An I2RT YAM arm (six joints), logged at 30 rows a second.
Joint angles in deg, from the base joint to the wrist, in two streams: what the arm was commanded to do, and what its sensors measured. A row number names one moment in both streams.
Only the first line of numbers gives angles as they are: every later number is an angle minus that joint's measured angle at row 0.
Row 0, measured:
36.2, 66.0, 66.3, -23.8, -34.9, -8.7
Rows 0 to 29, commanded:
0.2, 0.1, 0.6, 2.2, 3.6, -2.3
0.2, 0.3, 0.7, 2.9, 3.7, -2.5
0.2, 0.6, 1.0, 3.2, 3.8, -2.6
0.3, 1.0, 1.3, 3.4, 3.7, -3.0
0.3, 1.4, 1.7, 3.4, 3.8, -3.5
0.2, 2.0, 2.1, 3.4, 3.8, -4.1
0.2, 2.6, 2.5, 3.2, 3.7, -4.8
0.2, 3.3, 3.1, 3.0, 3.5, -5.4
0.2, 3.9, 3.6, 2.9, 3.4, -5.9
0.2, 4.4, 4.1, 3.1, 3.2, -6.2
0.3, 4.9, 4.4, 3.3, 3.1, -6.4
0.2, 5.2, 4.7, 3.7, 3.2, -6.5
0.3, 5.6, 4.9, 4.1, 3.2, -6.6
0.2, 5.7, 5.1, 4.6, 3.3, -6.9
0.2, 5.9, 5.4, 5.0, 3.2, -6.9
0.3, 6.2, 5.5, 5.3, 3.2, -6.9
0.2, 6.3, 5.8, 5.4, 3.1, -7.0
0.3, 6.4, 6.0, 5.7, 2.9, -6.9
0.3, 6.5, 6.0, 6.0, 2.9, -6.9
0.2, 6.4, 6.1, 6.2, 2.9, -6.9
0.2, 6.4, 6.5, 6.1, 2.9, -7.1
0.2, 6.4, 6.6, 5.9, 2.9, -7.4
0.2, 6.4, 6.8, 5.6, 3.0, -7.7
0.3, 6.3, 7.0, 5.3, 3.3, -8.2
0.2, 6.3, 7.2, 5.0, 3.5, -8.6
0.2, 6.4, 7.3, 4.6, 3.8, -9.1
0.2, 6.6, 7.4, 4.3, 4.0, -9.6
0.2, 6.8, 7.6, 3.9, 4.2, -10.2
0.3, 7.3, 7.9, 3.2, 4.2, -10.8
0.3, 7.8, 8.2, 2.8, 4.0, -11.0
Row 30, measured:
0.1, 6.5, 6.3, 4.5, 3.9, -8.1
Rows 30 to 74, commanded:
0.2, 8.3, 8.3, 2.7, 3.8, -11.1
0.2, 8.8, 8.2, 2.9, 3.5, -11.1
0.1, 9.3, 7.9, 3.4, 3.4, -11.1
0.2, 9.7, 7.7, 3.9, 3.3, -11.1
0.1, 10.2, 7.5, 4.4, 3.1, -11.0
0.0, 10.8, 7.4, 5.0, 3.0, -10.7
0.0, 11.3, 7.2, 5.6, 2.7, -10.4
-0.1, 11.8, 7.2, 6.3, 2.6, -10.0
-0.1, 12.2, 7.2, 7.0, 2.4, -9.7
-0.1, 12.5, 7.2, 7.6, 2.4, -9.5
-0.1, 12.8, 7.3, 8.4, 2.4, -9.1
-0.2, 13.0, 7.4, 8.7, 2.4, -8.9
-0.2, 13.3, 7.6, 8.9, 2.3, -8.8
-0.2, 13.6, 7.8, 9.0, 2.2, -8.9
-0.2, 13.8, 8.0, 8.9, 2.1, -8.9
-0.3, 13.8, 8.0, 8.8, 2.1, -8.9
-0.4, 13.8, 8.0, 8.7, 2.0, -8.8
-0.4, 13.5, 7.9, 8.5, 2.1, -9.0
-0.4, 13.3, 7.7, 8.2, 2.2, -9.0
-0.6, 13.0, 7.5, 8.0, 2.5, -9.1
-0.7, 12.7, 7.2, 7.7, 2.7, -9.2
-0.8, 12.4, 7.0, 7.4, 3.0, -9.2
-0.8, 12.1, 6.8, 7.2, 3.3, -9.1
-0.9, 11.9, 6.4, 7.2, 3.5, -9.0
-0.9, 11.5, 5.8, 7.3, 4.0, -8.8
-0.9, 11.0, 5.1, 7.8, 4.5, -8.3
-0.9, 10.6, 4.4, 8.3, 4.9, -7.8
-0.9, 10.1, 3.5, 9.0, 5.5, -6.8
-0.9, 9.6, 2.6, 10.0, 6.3, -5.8
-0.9, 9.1, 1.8, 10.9, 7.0, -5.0
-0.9, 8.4, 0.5, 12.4, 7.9, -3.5
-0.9, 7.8, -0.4, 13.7, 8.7, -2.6
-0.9, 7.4, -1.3, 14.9, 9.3, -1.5
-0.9, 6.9, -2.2, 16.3, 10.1, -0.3
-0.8, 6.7, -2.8, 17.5, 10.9, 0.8
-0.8, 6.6, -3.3, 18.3, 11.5, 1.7
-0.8, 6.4, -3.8, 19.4, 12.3, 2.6
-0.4, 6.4, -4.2, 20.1, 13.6, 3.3
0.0, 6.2, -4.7, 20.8, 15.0, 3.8
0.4, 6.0, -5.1, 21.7, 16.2, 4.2
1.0, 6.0, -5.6, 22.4, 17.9, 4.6
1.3, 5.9, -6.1, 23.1, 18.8, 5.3
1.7, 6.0, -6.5, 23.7, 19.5, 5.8
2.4, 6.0, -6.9, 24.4, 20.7, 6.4
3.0, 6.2, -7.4, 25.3, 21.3, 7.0
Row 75, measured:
1.3, 6.7, -5.4, 23.5, 17.3, 4.4
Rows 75 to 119, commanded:
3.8, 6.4, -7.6, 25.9, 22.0, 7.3
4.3, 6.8, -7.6, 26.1, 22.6, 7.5
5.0, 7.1, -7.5, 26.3, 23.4, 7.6
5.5, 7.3, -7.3, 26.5, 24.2, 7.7
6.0, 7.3, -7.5, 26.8, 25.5, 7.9
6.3, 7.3, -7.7, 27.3, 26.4, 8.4
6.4, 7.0, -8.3, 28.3, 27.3, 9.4
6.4, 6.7, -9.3, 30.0, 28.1, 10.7
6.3, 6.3, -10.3, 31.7, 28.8, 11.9
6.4, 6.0, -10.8, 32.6, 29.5, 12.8
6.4, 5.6, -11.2, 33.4, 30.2, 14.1
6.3, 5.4, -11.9, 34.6, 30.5, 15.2
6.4, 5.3, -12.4, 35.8, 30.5, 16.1
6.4, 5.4, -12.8, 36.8, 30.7, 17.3
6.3, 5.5, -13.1, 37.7, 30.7, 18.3
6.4, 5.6, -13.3, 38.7, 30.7, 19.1
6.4, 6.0, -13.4, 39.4, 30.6, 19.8
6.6, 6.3, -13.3, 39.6, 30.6, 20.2
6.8, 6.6, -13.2, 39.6, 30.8, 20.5
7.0, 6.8, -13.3, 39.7, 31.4, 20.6
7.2, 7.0, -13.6, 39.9, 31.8, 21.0
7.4, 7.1, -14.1, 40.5, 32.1, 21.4
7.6, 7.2, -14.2, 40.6, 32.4, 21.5
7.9, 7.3, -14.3, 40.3, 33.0, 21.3
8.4, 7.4, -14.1, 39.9, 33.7, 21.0
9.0, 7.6, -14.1, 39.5, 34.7, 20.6
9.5, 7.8, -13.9, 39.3, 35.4, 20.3
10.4, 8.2, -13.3, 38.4, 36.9, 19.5
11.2, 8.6, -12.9, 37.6, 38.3, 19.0
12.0, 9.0, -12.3, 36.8, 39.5, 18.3
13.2, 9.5, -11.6, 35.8, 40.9, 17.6
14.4, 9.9, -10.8, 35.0, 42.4, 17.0
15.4, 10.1, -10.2, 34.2, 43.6, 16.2
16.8, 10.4, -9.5, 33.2, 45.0, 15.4
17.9, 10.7, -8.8, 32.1, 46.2, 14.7
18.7, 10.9, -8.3, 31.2, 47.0, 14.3
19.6, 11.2, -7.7, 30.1, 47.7, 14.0
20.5, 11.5, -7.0, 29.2, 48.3, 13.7
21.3, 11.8, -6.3, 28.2, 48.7, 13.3
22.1, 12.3, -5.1, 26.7, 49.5, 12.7
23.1, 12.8, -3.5, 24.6, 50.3, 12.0
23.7, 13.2, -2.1, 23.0, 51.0, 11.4
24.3, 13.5, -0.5, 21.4, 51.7, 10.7
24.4, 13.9, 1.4, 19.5, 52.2, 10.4
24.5, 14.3, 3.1, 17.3, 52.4, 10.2
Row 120, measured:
22.8, 13.3, -0.6, 27.1, 51.0, 12.8
